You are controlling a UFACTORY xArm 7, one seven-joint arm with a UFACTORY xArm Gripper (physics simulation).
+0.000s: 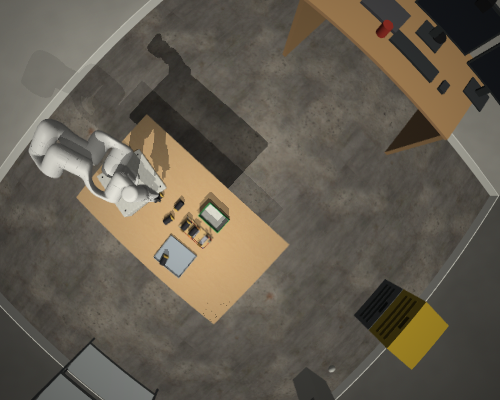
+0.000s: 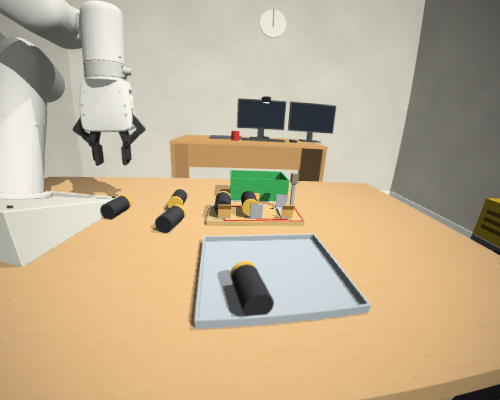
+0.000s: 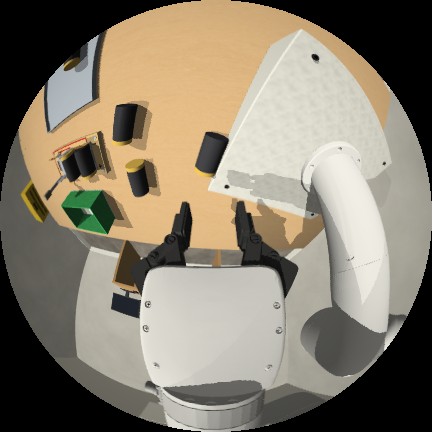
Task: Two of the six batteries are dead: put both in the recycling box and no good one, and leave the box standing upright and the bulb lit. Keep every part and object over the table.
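Seen in the pictures: gripper, fingertip midpoint: [image 2: 113, 164] [image 3: 212, 209]; arm's base at its link origin: [image 2: 17, 196] [image 3: 332, 169].
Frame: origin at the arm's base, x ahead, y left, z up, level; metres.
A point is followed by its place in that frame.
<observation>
My gripper [image 2: 112, 161] @(x 0.195, y 0.048, z 0.055 m) [image 3: 212, 209] @(x 0.195, y 0.048, z 0.055 m) is open and empty, high above the table. One black battery with a yellow end [image 2: 115, 207] @(x 0.208, y -0.004, z -0.026 m) [image 3: 211, 152] @(x 0.198, y 0.012, z -0.017 m) lies beside the arm's base plate. Two more loose batteries lie mid-table, one [image 1: 168, 219] @(x 0.331, y -0.037, z -0.017 m) [image 2: 170, 219] @(x 0.333, y -0.073, z -0.023 m) [image 3: 125, 122] @(x 0.317, y -0.044, z -0.021 m) nearer the tray, the other [image 1: 179, 204] @(x 0.330, y 0.073, z -0.018 m) [image 3: 137, 180] @(x 0.320, y 0.057, z -0.019 m) farther. Two batteries [image 1: 186, 224] @(x 0.433, y 0.009, z -0.004 m) [image 1: 194, 230] @(x 0.491, y 0.010, z -0.002 m) [image 3: 86, 160] @(x 0.417, y -0.005, z -0.012 m) sit in the wired holder [image 2: 260, 222] @(x 0.505, y -0.053, z -0.043 m). A battery [image 1: 164, 258] @(x 0.447, y -0.238, z -0.015 m) [image 2: 252, 290] @(x 0.447, y -0.276, z -0.014 m) lies on the tray [image 1: 182, 257] @(x 0.527, y -0.178, z -0.048 m) [image 2: 300, 270] @(x 0.532, y -0.207, z -0.048 m). The green box [image 1: 209, 223] @(x 0.534, y 0.090, z -0.029 m) [image 2: 240, 187] @(x 0.481, y 0.090, z -0.013 m) [image 3: 100, 212] @(x 0.459, y 0.131, z -0.012 m) stands upright. I cannot tell whether a bulb is lit.
A thin post with a small block [image 2: 294, 178] @(x 0.593, y 0.014, z 0.031 m) rises at the holder's right end, close to the green box. The pale base plate [image 2: 30, 235] @(x 0.133, y -0.150, z -0.012 m) [image 3: 310, 100] @(x 0.097, y -0.087, z 0.016 m) stands at the table's arm end. A desk with monitors [image 2: 261, 115] stands beyond the table.
</observation>
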